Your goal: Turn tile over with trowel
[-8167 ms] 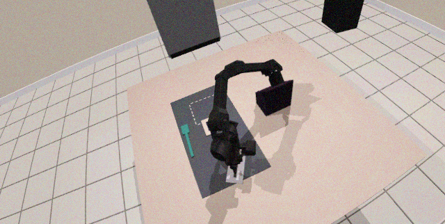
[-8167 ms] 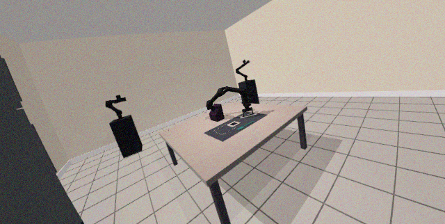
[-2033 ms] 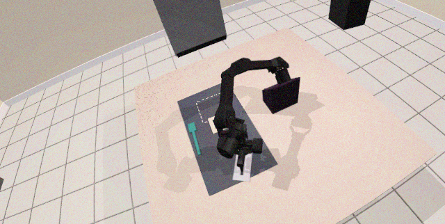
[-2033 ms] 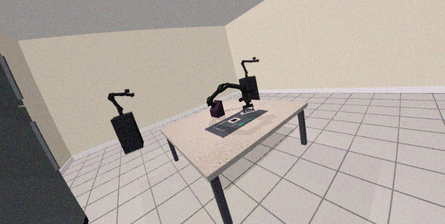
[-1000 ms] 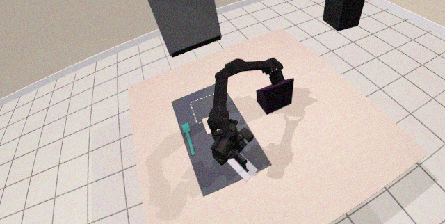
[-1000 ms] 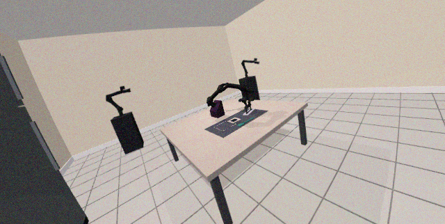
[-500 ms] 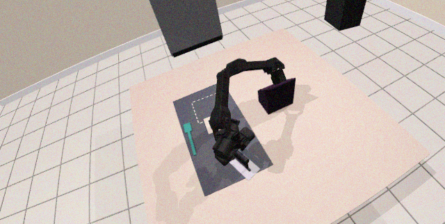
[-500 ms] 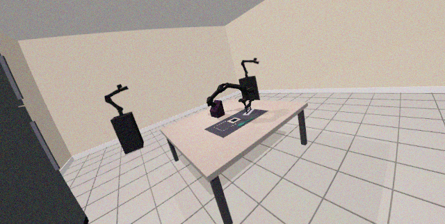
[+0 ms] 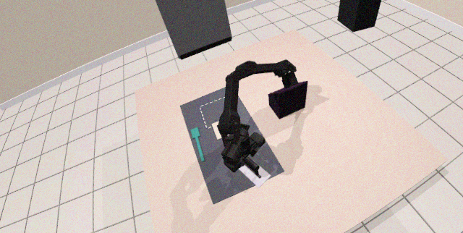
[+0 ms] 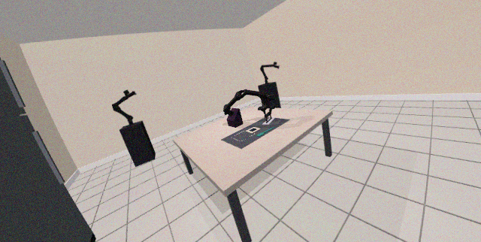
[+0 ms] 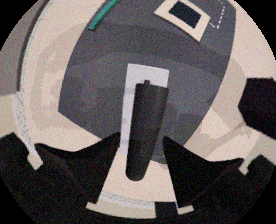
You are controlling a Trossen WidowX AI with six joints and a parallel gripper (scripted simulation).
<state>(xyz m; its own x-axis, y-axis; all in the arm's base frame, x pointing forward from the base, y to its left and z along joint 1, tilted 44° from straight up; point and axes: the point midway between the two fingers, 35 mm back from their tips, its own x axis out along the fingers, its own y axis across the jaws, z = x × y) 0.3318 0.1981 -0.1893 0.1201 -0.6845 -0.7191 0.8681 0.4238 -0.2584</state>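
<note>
My gripper tip is 70 mm short of the dark grey mat, 220 mm to the left of it and 80 mm above it. From my gripper tip the other things lie so: teal trowel (210 mm ahead, 230 mm to the right, 60 mm below); then tile (60 mm ahead, 250 mm to the right, 60 mm below).
</note>
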